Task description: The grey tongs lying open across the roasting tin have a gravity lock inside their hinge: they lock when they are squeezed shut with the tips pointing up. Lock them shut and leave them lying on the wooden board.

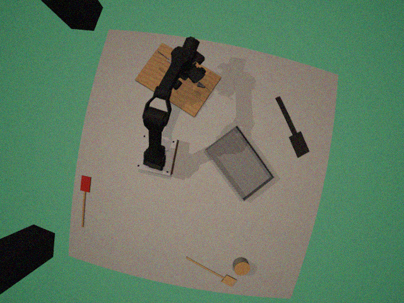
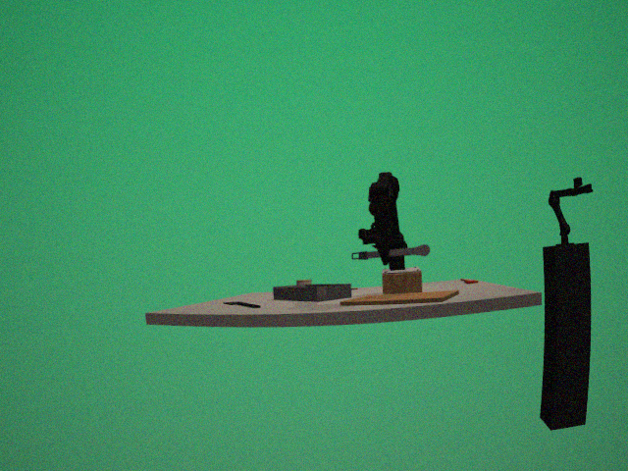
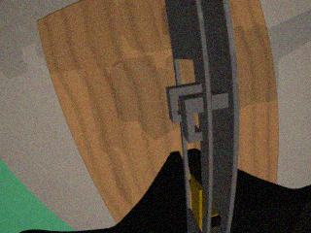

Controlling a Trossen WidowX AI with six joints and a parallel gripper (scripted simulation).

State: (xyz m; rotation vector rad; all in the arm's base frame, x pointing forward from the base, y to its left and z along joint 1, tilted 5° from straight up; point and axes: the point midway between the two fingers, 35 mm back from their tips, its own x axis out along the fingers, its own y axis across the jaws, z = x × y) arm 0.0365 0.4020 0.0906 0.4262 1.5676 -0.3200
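Right now the yellow mark is 4 cm above my gripper tip and 1 cm ahead of it. From my gripper tip the other things lie so: wooden board: 12 cm below, 5 cm behind, 1 cm to the left; roasting tin: 33 cm to the right, 33 cm ahead, 10 cm below; black spatula: 57 cm ahead, 12 cm below, 11 cm to the right.
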